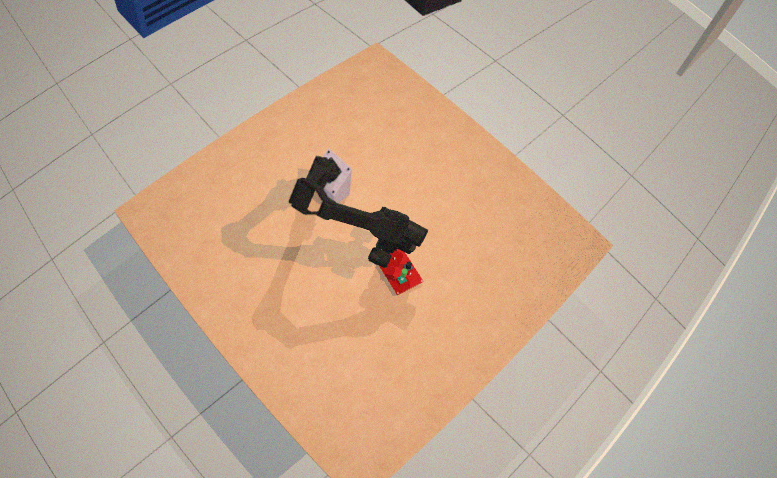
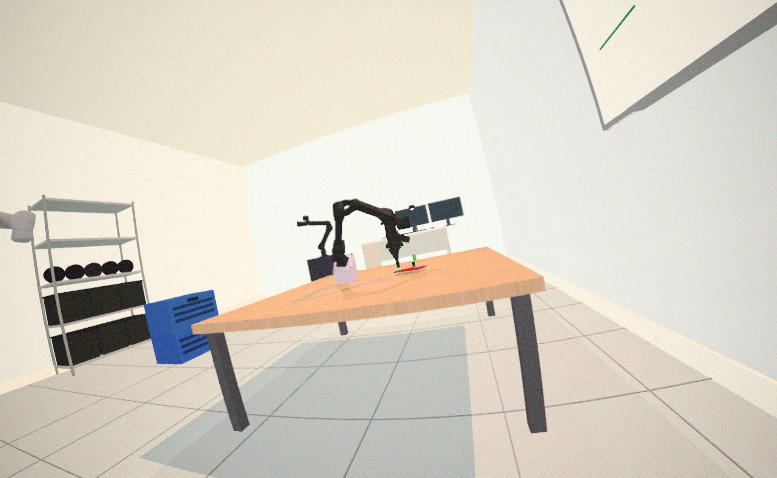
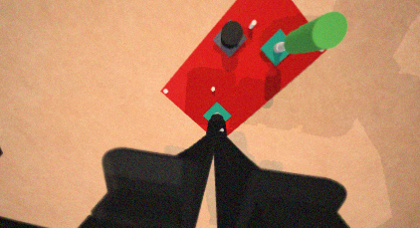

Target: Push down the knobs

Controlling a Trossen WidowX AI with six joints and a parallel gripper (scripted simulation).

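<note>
My gripper tip is now 90 mm short of the green knob. From my gripper tip the other things lie so: potentiometer with knob: 90 mm ahead, 20 mm below.
</note>
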